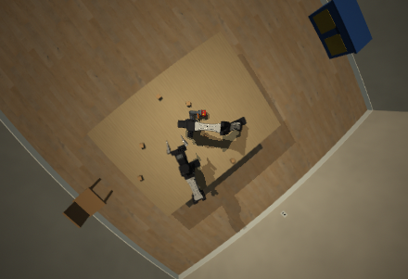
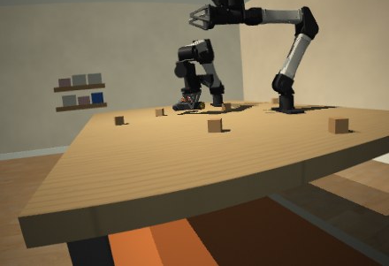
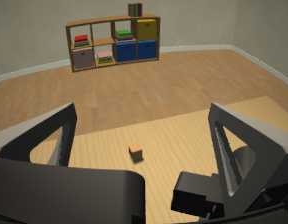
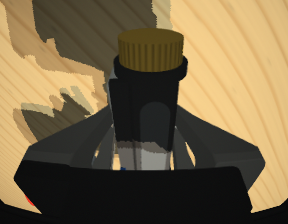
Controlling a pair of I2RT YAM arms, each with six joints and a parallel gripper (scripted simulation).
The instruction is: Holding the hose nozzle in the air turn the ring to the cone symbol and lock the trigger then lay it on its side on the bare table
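My right gripper is now 130 mm to the left of the red spray ring, 10 mm below it and 10 mm past it. Round my right hand: pale trigger (20 mm to the right).
Right now the pale trigger is 360 mm below my left hand, 180 mm to the right of it and 50 mm behind it. From my left hand the other things lie so: red spray ring: 350 mm below, 280 mm to the right, 60 mm behind.
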